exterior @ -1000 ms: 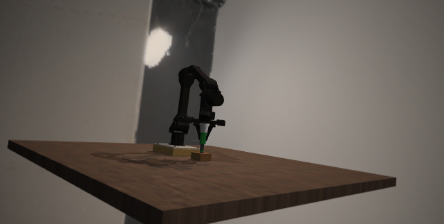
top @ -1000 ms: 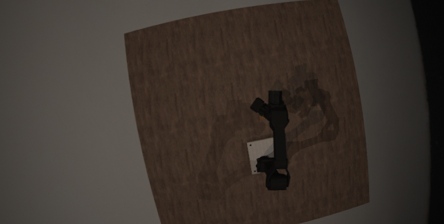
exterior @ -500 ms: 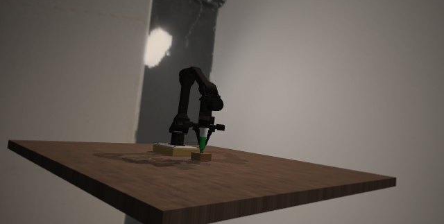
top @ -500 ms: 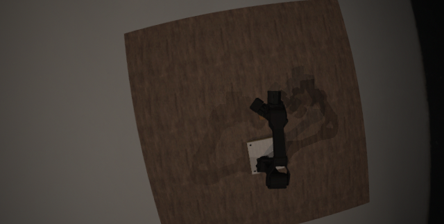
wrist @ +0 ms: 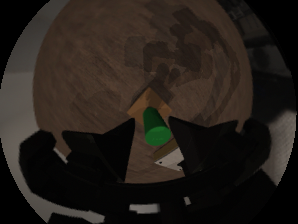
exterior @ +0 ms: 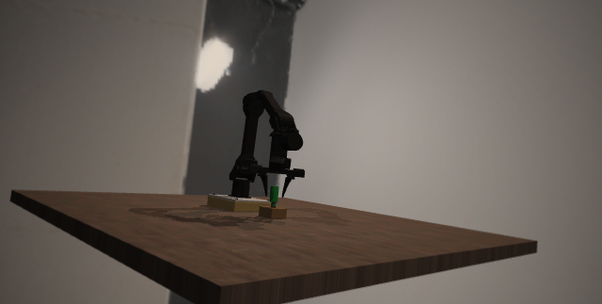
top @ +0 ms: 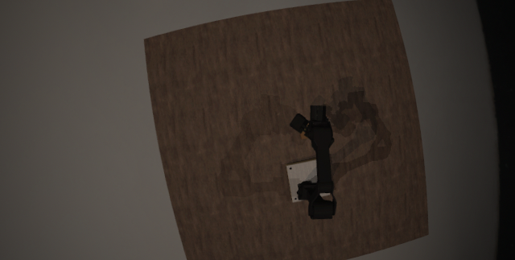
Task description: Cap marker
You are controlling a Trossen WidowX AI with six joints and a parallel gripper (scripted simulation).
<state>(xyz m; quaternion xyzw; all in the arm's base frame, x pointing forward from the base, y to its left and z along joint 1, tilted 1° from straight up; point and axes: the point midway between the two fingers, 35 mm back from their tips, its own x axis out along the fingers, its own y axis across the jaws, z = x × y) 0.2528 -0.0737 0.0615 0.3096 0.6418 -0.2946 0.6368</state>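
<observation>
Right now the green cap is 10 mm above my gripper tip. From my gripper tip the other things lie so: tan holder block (50 mm below).
</observation>
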